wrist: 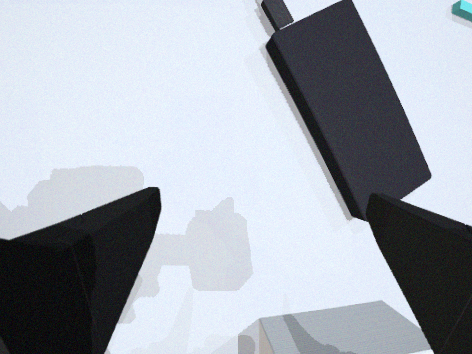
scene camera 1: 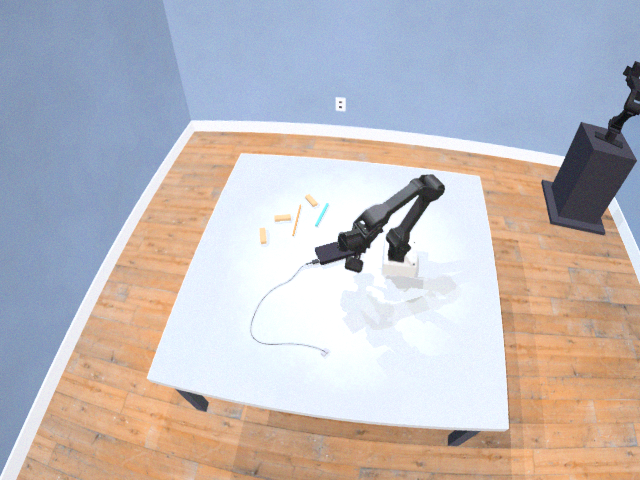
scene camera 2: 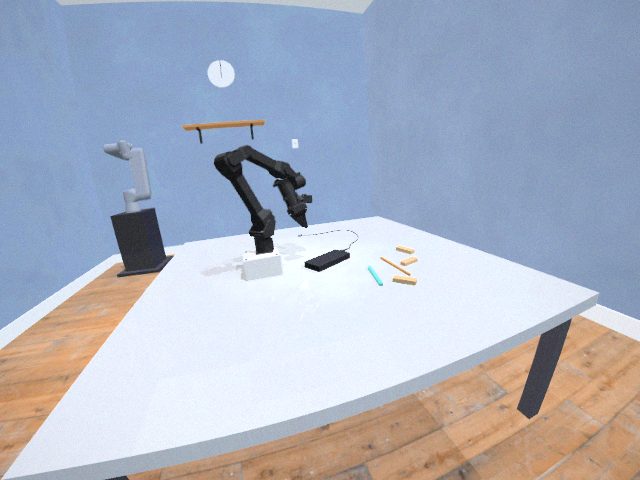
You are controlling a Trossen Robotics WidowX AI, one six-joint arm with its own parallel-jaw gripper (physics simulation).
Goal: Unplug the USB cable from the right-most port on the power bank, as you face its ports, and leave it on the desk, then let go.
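Seen in the pictures: gripper, fingertip midpoint: (wrist: 265, 201) (scene camera 1: 349, 256) (scene camera 2: 305, 227); arm's base at its link origin: (scene camera 1: 396, 255) (scene camera 2: 264, 251).
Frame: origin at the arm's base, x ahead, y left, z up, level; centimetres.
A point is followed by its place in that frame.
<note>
A flat black power bank (scene camera 1: 330, 252) @(y 0.5, x 26.7, z -5.3 cm) (scene camera 2: 327, 259) @(y -5.0, x 23.1, z -4.9 cm) (wrist: 350, 105) @(y -1.0, x 24.3, z -5.0 cm) lies on the desk (scene camera 1: 217, 310) @(y 36.9, x 62.9, z -7.2 cm) (scene camera 2: 310, 351) @(y -50.4, x 8.7, z -7.2 cm). The USB plug (scene camera 1: 314, 261) @(y 6.1, x 32.0, z -5.7 cm) (wrist: 277, 14) @(y 5.7, x 31.3, z -5.7 cm) sits at its far short end, near one corner, in line with the bank. Its thin cable (scene camera 1: 251, 320) @(y 37.5, x 47.8, z -6.9 cm) (scene camera 2: 356, 235) @(y 29.2, x 47.4, z -6.9 cm) curves over the desk to a light-coloured end (scene camera 1: 325, 352) @(y 43.5, x 18.3, z -6.9 cm). My gripper (scene camera 2: 306, 226) @(y 8.9, x 17.4, z 5.4 cm) (wrist: 265, 201) @(y 8.9, x 17.4, z 5.4 cm) is open and empty, above the desk beside the power bank's near end. In the wrist view its right fingertip overlaps the bank's near corner. The ports themselves are not visible.
A teal stick (scene camera 1: 322, 214) @(y -20.6, x 35.3, z -6.4 cm) (scene camera 2: 375, 275) @(y -22.1, x 35.3, z -6.2 cm) (wrist: 465, 10) @(y -14.5, x 36.0, z -6.3 cm), an orange pencil-like stick (scene camera 1: 296, 220) @(y -14.7, x 45.7, z -6.6 cm) (scene camera 2: 394, 266) @(y -16.2, x 45.3, z -6.9 cm) and three tan blocks, one of them the nearest block (scene camera 2: 404, 280) @(y -29.3, x 42.0, z -6.1 cm), lie beyond the bank. The arm's white base (scene camera 1: 400, 267) @(y 4.5, x -2.3, z -1.5 cm) (scene camera 2: 262, 267) @(y -8.6, x -1.1, z -3.1 cm) (wrist: 340, 325) @(y -1.6, x 5.1, z -4.4 cm) stands close to the bank.
</note>
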